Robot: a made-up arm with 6 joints.
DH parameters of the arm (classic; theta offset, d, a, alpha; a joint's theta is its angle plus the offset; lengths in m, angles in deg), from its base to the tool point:
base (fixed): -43.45 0 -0.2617 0
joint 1: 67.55 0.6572 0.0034 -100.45
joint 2: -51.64 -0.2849 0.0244 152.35
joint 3: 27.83 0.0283 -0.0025 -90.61
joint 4: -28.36 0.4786 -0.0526 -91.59
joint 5: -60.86 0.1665 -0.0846 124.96
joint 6: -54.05 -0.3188 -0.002 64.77
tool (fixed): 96.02 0.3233 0 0
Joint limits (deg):
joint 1: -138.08..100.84
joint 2: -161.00..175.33
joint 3: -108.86..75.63
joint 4: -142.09..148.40
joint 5: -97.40..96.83
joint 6: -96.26..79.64
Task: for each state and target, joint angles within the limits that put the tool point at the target. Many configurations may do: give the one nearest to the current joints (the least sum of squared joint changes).
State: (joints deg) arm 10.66 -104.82 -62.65 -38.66 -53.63 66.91
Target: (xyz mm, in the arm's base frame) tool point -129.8 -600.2 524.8
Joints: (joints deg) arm 39.63 -119.34 -88.51 -44.63 -68.10 63.57
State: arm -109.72 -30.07 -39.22 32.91 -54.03 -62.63
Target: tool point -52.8 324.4 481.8
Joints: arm -103.99 -22.88 -37.92 63.17 -51.57 -96.26
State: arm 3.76 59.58 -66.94 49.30 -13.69 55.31
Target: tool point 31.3 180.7 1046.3
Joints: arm -7.69 25.57 -43.16 32.96 -17.51 60.60
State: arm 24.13 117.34 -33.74 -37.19 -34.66 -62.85
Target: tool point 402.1 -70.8 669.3
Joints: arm -0.10 102.28 -35.42 -67.77 -60.06 -47.45
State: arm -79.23 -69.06 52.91 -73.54 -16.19 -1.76
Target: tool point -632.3 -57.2 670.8
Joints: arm -60.78 -38.66 42.38 -86.07 -29.65 -11.75
